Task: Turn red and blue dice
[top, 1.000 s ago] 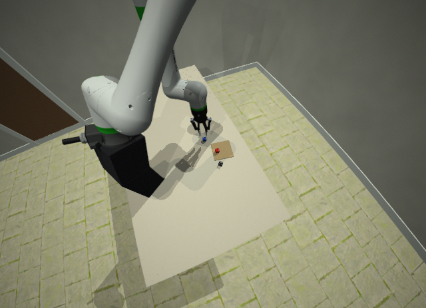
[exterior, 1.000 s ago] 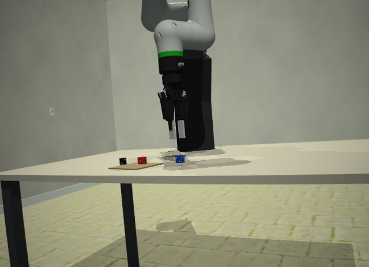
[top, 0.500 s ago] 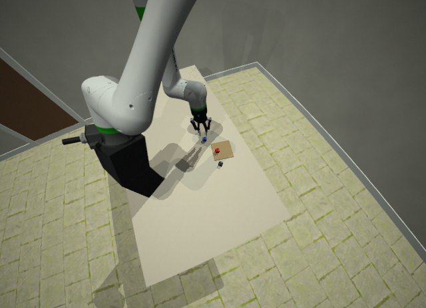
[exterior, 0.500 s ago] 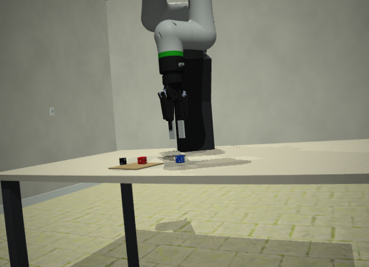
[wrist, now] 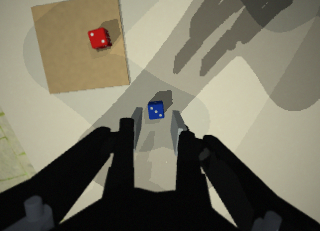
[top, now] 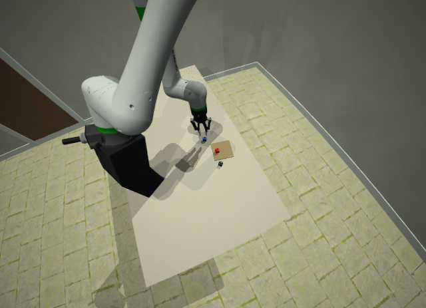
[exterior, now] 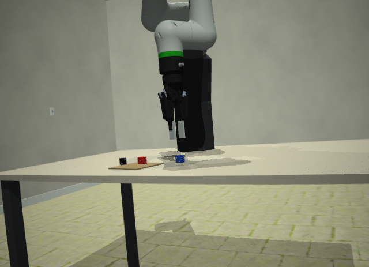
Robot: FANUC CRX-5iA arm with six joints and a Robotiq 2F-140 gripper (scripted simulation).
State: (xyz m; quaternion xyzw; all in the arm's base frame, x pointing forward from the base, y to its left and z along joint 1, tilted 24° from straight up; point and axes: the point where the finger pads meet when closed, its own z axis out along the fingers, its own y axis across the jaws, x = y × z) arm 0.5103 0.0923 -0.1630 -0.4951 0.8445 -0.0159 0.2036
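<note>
The blue die lies 110 mm below my hand and 10 mm to the left of it. From my hand the other things lie so: red die 130 mm to the right, 100 mm below, 40 mm ahead; black die 230 mm to the right, 110 mm below, 10 mm ahead; brown mat 140 mm to the right, 120 mm below, 80 mm ahead.
</note>
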